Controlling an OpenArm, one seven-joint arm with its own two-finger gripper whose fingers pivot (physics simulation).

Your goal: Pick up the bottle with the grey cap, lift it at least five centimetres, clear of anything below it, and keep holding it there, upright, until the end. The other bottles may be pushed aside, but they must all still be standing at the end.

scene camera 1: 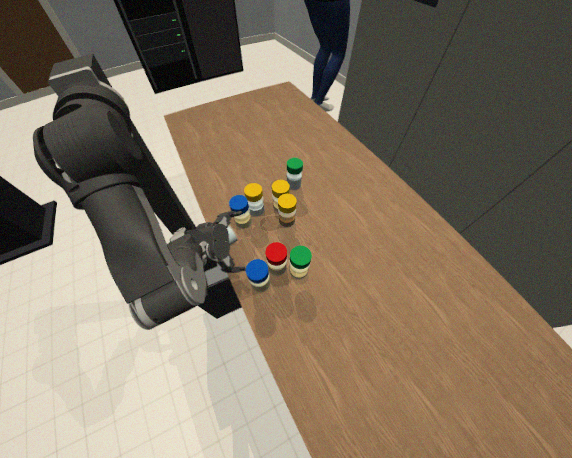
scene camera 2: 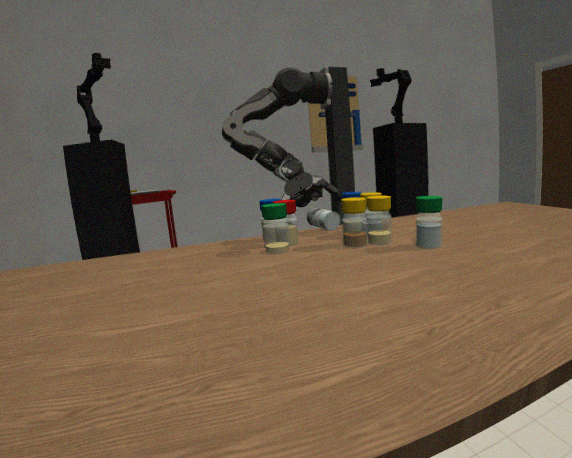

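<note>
The bottle I take for the grey-capped one (scene camera 1: pixel 231 235) (scene camera 2: pixel 323 219) is tipped onto its side near the table's robot-side edge, its clear base end towards scene camera 2. Its cap is mostly hidden; whether it touches the table is unclear. My gripper (scene camera 1: pixel 242 241) (scene camera 2: pixel 321 199) is open, its fingers spread above and around the bottle without clasping it. In scene camera 1, one fingertip is close to a standing blue-capped bottle (scene camera 1: pixel 240 210), the other close to another standing blue-capped bottle (scene camera 1: pixel 257 273).
A red-capped bottle (scene camera 1: pixel 276 256) (scene camera 2: pixel 286 206) and a green-capped bottle (scene camera 1: pixel 300 260) (scene camera 2: pixel 275 225) stand on one side. Three yellow-capped bottles (scene camera 1: pixel 254 198) (scene camera 1: pixel 281 192) (scene camera 1: pixel 287 209) and another green-capped bottle (scene camera 1: pixel 295 172) (scene camera 2: pixel 429 220) stand on the other side of the wooden table (scene camera 1: pixel 380 300) (scene camera 2: pixel 280 350).
</note>
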